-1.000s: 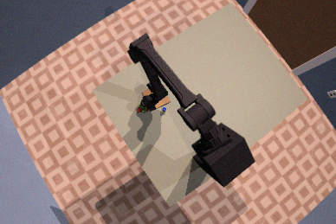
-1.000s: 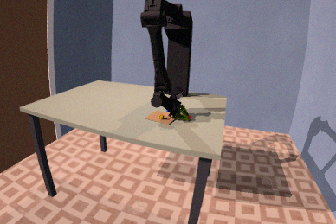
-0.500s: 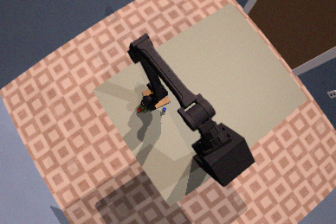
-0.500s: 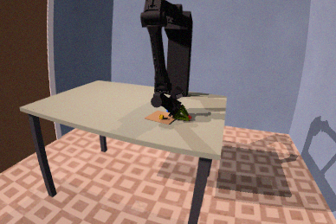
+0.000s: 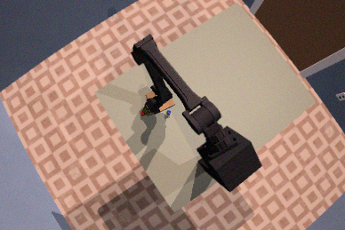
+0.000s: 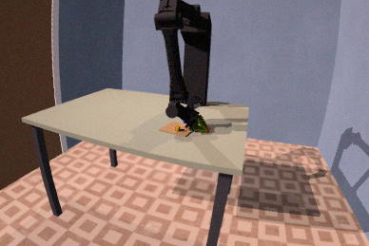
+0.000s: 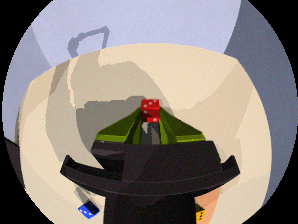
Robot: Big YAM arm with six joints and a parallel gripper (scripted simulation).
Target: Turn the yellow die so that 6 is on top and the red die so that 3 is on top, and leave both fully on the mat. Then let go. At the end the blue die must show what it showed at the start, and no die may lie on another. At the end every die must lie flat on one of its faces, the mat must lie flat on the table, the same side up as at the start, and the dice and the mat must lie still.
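The red die is right at my hand. Round my hand: yellow die (11 cm to the right, 9 cm ahead); blue die (15 cm to the right, 3 cm behind); orange mat (12 cm to the right, 6 cm ahead, 1 cm below).
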